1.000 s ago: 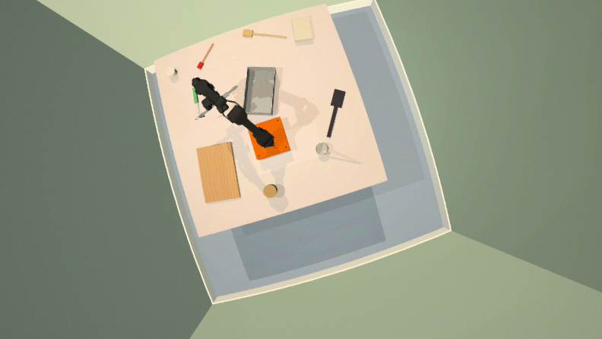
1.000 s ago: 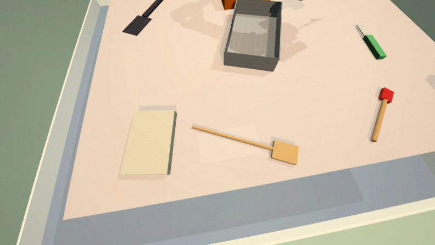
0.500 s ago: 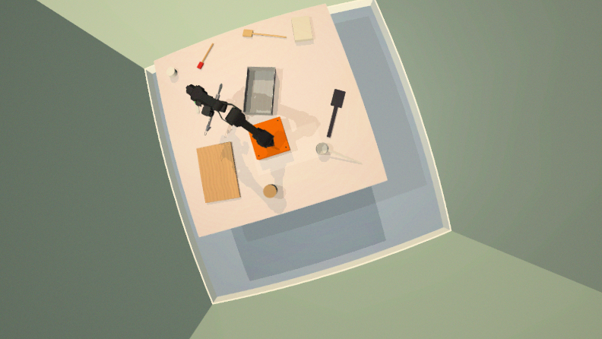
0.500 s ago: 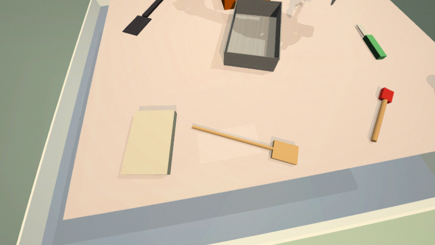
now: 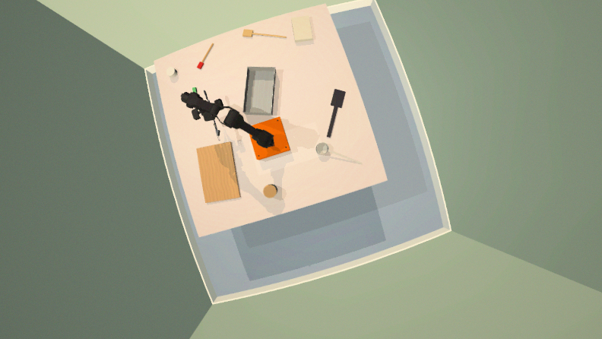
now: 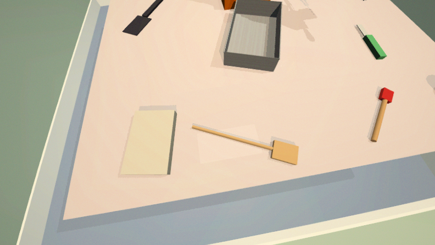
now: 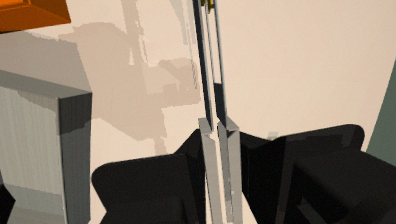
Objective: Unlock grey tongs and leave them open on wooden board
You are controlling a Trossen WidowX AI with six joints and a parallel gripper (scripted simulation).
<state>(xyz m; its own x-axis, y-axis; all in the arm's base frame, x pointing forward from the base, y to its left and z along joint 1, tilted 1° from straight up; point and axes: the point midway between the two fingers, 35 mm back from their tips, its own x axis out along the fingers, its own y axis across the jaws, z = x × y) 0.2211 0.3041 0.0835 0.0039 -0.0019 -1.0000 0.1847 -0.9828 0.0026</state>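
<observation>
Now: gripper tip 36 cm past the wooden board, 10 cm above it and 6 cm to the right of it. The rest, counted from my gripper tip: green-handled tool: 15 cm to the left, 14 cm ahead, 10 cm below; then roasting tin: 29 cm to the right, 11 cm ahead, 8 cm below; then black spatula: 75 cm to the right, 10 cm below, 8 cm behind.
</observation>
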